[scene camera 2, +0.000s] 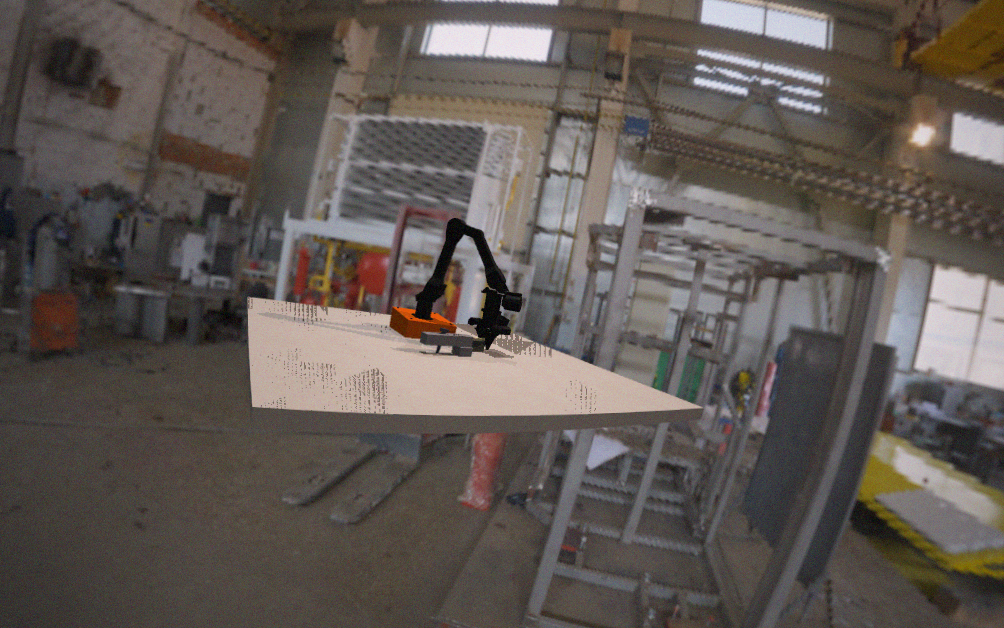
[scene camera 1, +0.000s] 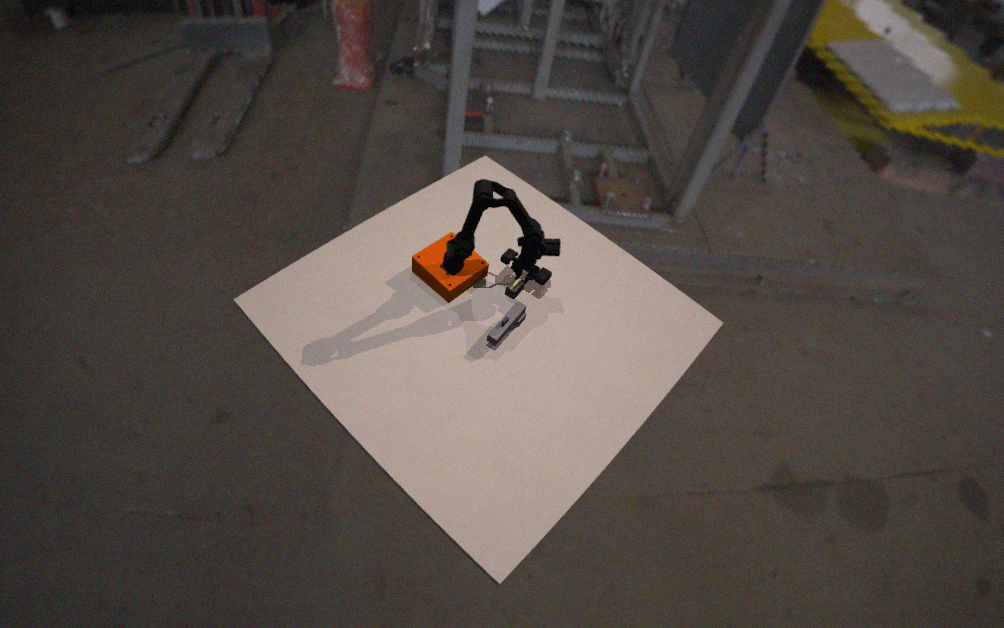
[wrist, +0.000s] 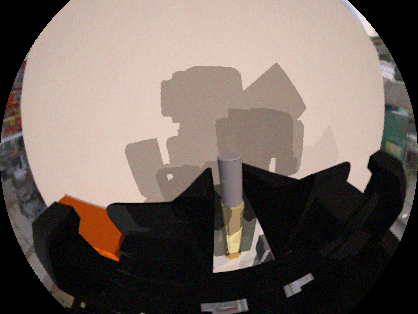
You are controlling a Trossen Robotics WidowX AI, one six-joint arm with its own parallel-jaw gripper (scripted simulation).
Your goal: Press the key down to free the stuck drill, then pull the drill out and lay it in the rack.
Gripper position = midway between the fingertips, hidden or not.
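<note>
I can see a drill [wrist: 229, 163], and the wrist view has my gripper [wrist: 224, 170] in it too. You'd also find the gripper [scene camera 1: 522, 281] from scene camera 1, and it's there again [scene camera 2: 484, 348] from scene camera 2.
</note>
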